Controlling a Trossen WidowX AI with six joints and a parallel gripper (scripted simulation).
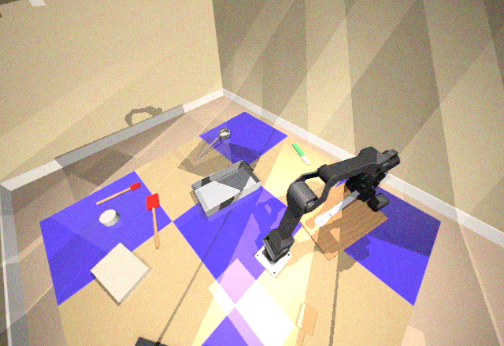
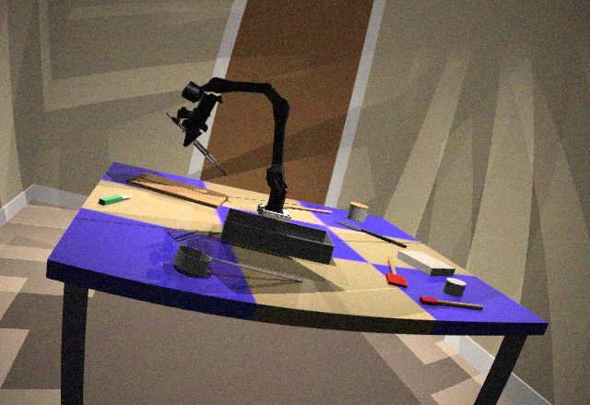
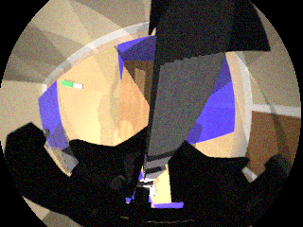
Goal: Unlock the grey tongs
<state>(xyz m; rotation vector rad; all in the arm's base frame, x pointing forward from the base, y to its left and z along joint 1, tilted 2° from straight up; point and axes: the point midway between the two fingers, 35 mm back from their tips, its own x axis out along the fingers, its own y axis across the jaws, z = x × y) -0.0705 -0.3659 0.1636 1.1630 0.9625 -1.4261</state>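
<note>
The wooden board lies 160 mm below my gripper tip, 10 mm to the left of it and 10 mm ahead of it. Also, from my gripper tip: roasting tin: 460 mm ahead, 340 mm to the left, 140 mm below; white block: 860 mm to the left, 380 mm ahead, 150 mm below; green tool: 390 mm ahead, 160 mm below, 150 mm to the right.
</note>
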